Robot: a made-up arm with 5 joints.
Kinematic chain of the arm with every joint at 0, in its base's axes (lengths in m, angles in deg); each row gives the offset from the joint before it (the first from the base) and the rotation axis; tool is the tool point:
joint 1: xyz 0 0 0.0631 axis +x
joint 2: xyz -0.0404 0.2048 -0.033 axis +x
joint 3: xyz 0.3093 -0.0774 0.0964 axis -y
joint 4: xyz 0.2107 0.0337 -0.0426 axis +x
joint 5: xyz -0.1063 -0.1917 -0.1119 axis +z
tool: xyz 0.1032 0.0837 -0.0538
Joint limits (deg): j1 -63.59..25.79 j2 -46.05..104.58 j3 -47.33..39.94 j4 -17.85..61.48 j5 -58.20..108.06
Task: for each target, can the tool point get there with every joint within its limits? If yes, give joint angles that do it. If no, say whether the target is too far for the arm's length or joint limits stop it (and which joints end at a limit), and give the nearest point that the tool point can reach.
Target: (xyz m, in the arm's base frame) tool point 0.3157 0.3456 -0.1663
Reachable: yes | joints 9.85 57.39 -36.82 6.63 -14.62
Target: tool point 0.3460 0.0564 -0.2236
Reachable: yes | joints -37.53 -7.34 -21.91 49.73 23.32
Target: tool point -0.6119 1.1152 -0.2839
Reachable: no: too far | nearest point 0.1868 0.4946 -0.0908 | short by 1.030 m
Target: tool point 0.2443 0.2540 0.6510
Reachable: no: joint limits stop it (at a limit: joint 1, joint 2, joint 4) | nearest point 0.2523 0.3466 0.3001 | short by 0.363 m
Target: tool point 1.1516 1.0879 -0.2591
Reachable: no: too far | nearest point 0.5416 0.4231 -0.0622 | short by 0.923 m
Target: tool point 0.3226 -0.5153 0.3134
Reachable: no: joint limits stop it (at a limit: joint 1, joint 3, joint 5) | nearest point 0.3219 -0.2198 0.0837 | short by 0.374 m
